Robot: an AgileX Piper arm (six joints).
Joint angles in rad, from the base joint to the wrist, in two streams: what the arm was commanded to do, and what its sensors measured. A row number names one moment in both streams.
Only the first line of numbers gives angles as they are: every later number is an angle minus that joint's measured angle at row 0.
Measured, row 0:
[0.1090, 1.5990, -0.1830, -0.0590, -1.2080, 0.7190]
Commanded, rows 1 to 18:
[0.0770, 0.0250, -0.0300, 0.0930, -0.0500, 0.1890]
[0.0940, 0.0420, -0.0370, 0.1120, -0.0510, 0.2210]
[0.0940, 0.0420, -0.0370, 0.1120, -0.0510, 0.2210]
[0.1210, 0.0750, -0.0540, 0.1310, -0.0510, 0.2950]
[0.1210, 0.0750, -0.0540, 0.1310, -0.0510, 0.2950]
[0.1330, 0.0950, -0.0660, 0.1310, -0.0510, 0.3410]
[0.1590, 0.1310, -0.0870, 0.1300, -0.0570, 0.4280]
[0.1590, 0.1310, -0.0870, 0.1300, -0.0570, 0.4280]
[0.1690, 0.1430, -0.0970, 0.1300, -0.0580, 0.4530]
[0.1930, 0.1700, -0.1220, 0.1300, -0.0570, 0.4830]
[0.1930, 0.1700, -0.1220, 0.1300, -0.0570, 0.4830]
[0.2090, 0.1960, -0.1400, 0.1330, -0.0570, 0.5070]
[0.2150, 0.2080, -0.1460, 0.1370, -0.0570, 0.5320]
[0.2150, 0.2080, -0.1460, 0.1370, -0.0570, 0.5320]
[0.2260, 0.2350, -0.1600, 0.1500, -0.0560, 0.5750]
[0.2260, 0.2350, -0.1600, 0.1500, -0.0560, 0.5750]
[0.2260, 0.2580, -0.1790, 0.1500, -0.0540, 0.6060]
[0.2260, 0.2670, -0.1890, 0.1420, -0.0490, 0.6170]
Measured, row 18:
[0.2230, 0.2470, -0.1610, 0.1440, 0.0000, 0.5720]
